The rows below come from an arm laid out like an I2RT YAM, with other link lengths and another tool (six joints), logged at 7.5 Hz.
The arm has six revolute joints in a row. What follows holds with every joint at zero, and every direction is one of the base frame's. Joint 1 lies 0.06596 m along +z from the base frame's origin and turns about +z. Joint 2 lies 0.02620 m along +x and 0.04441 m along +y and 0.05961 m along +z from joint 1 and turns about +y. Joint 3 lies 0.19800 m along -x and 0.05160 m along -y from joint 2 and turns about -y. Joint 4 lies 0.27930 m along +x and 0.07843 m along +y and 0.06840 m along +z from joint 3 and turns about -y. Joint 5 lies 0.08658 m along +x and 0.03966 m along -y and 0.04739 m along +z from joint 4 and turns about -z. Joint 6 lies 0.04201 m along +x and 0.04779 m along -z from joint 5 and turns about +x. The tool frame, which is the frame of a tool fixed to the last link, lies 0.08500 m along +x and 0.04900 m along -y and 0.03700 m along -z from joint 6; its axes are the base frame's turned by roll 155.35, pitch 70.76 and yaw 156.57 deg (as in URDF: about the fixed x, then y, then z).
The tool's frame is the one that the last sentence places.
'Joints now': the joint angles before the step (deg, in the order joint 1, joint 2, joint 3, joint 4, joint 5, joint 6). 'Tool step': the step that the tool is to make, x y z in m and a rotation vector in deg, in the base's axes. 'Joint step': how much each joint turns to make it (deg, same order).
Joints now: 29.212, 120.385, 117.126, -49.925, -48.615, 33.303
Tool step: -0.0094, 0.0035, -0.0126, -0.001, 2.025, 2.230
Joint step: 0.658, 0.711, -1.353, -0.518, -1.725, -1.077
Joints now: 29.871, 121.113, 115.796, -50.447, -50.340, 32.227
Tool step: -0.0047, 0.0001, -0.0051, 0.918, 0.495, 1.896
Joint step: 0.022, -0.192, -1.398, 0.008, -1.906, -1.571
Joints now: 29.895, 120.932, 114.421, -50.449, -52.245, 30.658
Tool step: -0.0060, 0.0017, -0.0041, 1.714, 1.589, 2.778
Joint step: -0.001, 1.073, 0.272, -1.304, -3.405, -1.955
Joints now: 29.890, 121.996, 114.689, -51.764, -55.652, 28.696
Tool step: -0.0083, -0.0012, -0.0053, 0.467, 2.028, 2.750
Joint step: 0.081, 1.621, 1.279, -3.720, -2.531, -3.026
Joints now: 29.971, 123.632, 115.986, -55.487, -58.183, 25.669
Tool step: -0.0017, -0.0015, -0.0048, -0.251, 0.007, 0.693
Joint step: 0.006, 0.194, -0.458, -0.628, -0.112, -1.351
